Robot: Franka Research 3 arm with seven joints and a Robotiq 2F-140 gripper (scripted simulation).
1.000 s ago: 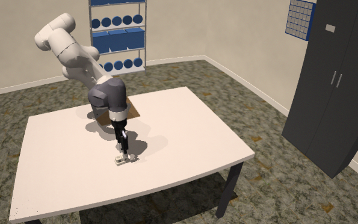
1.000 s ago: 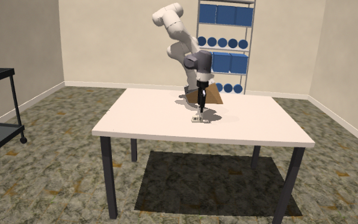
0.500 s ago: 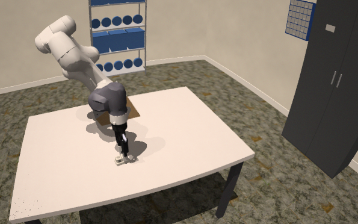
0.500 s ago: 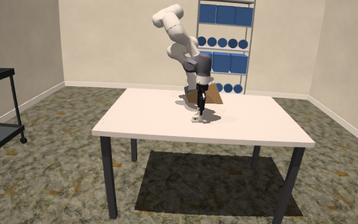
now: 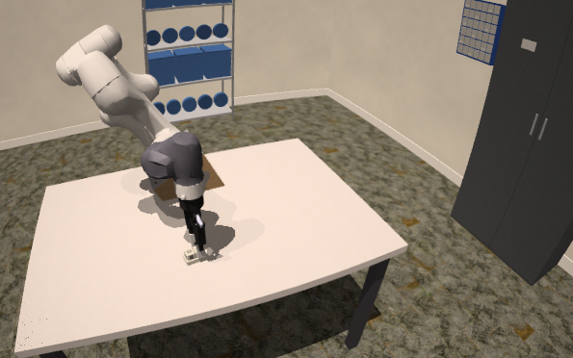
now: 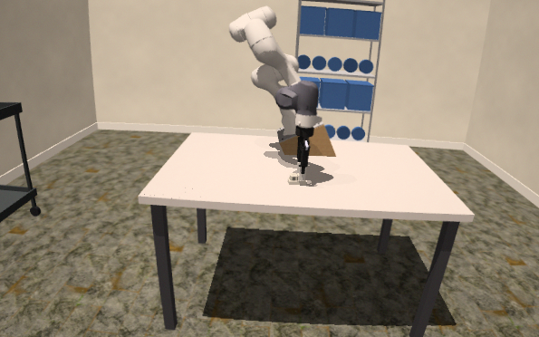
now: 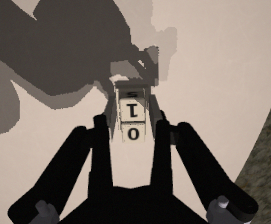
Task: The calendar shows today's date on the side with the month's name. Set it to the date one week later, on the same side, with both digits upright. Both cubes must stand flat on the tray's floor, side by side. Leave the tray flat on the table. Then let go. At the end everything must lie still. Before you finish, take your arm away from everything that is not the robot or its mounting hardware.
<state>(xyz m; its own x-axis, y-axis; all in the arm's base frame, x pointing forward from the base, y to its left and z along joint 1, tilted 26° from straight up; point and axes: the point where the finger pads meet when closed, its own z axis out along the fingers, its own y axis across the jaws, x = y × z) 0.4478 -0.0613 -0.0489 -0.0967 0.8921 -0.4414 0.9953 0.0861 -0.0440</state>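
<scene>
My hand is 3 cm above the cube. From my hand the other things lie so: grey tray (4 cm below, 2 cm to the right).
</scene>
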